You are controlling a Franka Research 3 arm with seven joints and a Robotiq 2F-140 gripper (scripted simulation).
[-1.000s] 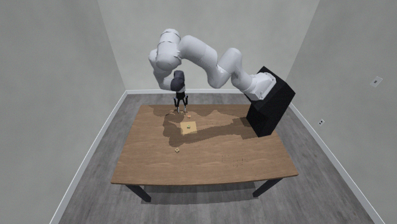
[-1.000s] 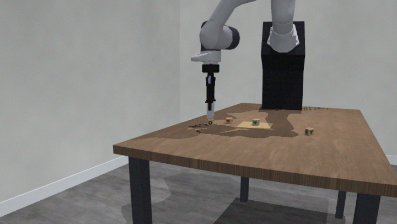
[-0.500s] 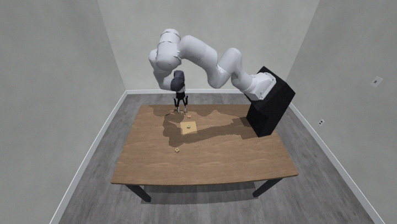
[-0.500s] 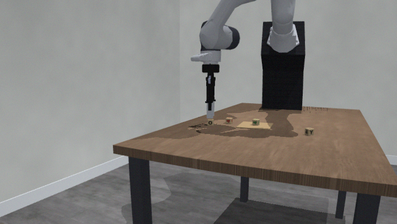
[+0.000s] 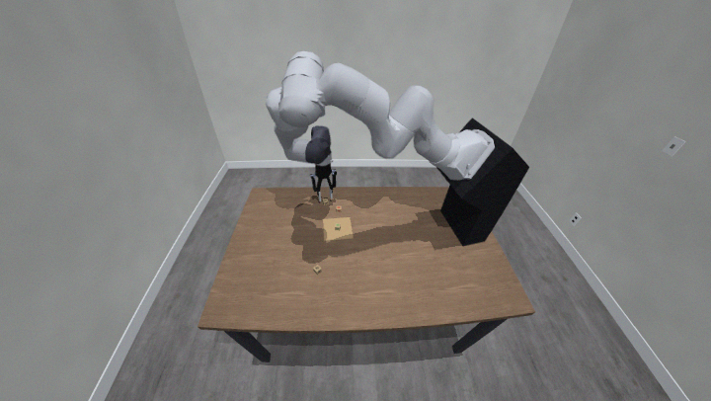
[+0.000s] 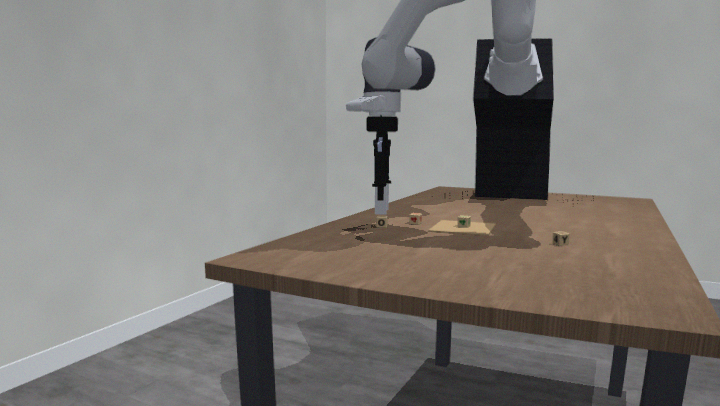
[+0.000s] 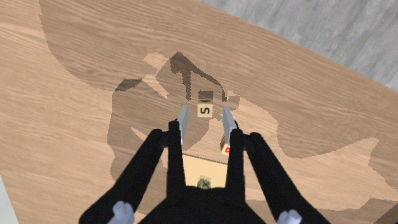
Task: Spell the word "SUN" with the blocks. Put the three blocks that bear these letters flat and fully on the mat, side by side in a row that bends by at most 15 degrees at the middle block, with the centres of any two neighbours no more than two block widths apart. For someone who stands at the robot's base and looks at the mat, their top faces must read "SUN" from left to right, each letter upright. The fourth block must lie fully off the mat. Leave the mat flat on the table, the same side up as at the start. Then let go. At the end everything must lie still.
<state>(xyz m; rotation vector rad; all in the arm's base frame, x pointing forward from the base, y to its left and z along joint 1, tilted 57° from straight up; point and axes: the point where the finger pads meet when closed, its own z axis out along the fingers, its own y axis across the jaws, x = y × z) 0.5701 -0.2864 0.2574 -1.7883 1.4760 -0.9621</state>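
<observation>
Right now my hand is 5 cm above the S block. Round my hand: U block 20 cm to the left, 5 cm below, 4 cm behind; then tan mat 19 cm to the left, 6 cm below, 4 cm behind.
</observation>
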